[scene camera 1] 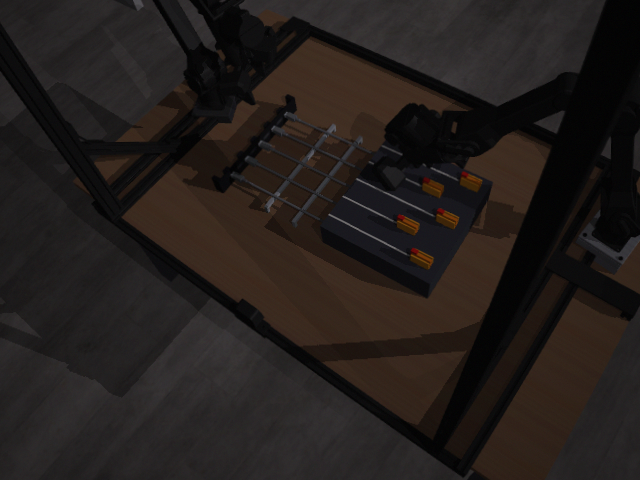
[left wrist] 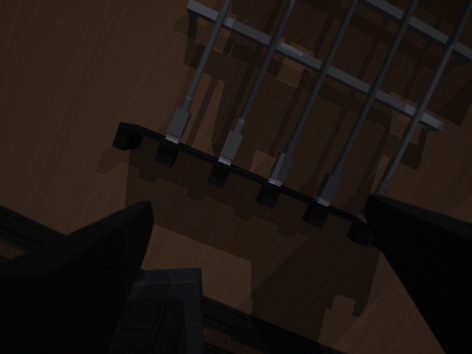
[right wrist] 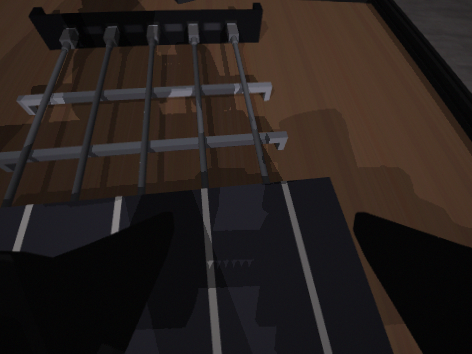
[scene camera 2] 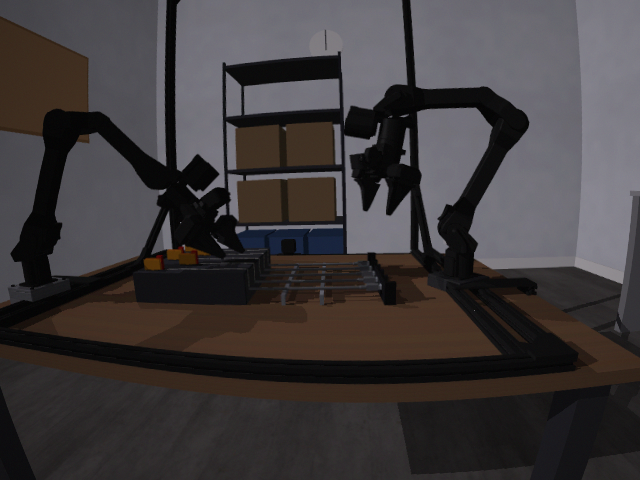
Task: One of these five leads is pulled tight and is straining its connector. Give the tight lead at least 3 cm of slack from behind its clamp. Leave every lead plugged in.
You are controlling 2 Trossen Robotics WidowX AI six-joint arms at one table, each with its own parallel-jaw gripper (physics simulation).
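Where they show: left gripper, between the fingertips: (scene camera 1: 258,89) (left wrist: 259,208) (scene camera 2: 376,213); right gripper, between the fingertips: (scene camera 1: 388,151) (right wrist: 263,221) (scene camera 2: 234,254); left arm's base, origin of its link: (scene camera 1: 214,100) (left wrist: 154,326) (scene camera 2: 458,275); right arm's base, origin of its link: (scene camera 1: 612,233) (scene camera 2: 38,282).
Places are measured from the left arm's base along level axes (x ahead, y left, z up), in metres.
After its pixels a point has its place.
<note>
Five grey leads run from plugs (scene camera 1: 266,146) @(z 0.003, x 0.166, y -0.142 m) (left wrist: 231,146) @(z 0.003, x 0.184, y -0.089 m) (right wrist: 152,33) @(z 0.003, x 0.168, y -0.138 m) in a black strip (scene camera 2: 389,293) @(z -0.004, x 0.201, y 0.009 m) (left wrist: 129,136) @(z 0.013, x 0.196, y 0.000 m) (right wrist: 252,27) @(z -0.005, x 0.204, y -0.006 m) to a dark block (scene camera 1: 361,227) (scene camera 2: 191,286). The plugs look seated; one is partly hidden by a finger in the left wrist view. White lines (scene camera 1: 369,236) @(z 0.040, x 0.434, y -0.384 m) (right wrist: 306,265) @(z 0.039, x 0.484, y -0.172 m) run along the block to orange clamps with red levers (scene camera 1: 421,259) @(z 0.057, x 0.539, y -0.435 m) (scene camera 2: 154,264) @(z 0.052, x 0.627, y -0.230 m). I cannot tell which lead is tight. My left gripper (scene camera 2: 377,209) @(z 0.140, x 0.163, y -0.096 m) (left wrist: 259,208) @(z 0.140, x 0.163, y -0.096 m) is open, high above the strip's side. My right gripper (scene camera 2: 232,253) @(z 0.064, x 0.455, y -0.185 m) (right wrist: 263,221) @(z 0.064, x 0.455, y -0.185 m) is open, low over the block's far part, its fingers astride two white lines.
Two grey crossbars (scene camera 1: 294,171) @(z -0.006, x 0.242, y -0.202 m) (scene camera 1: 330,176) @(z 0.000, x 0.327, y -0.214 m) (right wrist: 172,92) @(z -0.008, x 0.268, y -0.159 m) (right wrist: 175,144) @(z -0.006, x 0.336, y -0.188 m) cross the leads between strip and block. A black frame (scene camera 1: 191,291) (scene camera 2: 289,365) @(z -0.007, x 0.450, y 0.162 m) borders the wooden table (scene camera 1: 232,258) @(z -0.027, x 0.144, y -0.427 m) (scene camera 2: 330,330) @(z -0.027, x 0.348, y 0.057 m). A shelf rack (scene camera 2: 283,116) with boxes stands behind.
</note>
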